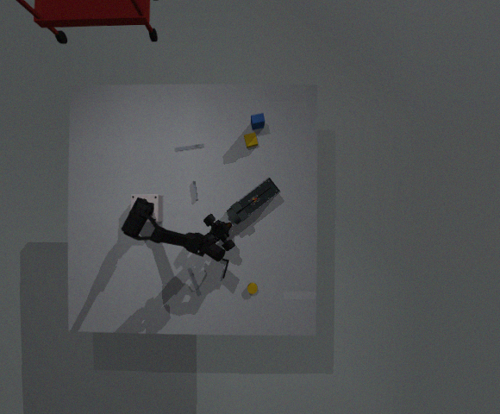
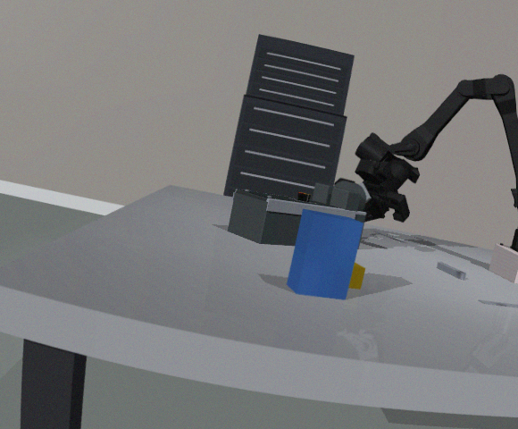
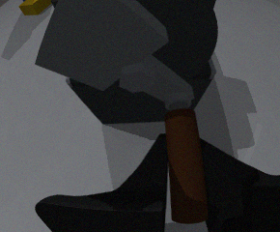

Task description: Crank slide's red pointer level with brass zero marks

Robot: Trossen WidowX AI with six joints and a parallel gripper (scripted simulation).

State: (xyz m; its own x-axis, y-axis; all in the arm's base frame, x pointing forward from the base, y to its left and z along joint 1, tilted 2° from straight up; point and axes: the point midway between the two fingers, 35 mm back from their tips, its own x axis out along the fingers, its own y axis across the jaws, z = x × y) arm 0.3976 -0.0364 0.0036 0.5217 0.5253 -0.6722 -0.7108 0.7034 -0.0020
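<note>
Now: gripper tip 30 mm below the brown crank handle, 10 mm to the left of it and 10 mm past it. Round my gripper tip: red pointer 140 mm to the left, 110 mm ahead, 40 mm above; black hex key 210 mm to the right, 40 mm below; yellow block 430 mm to the left, 40 mm ahead, 30 mm below.
</note>
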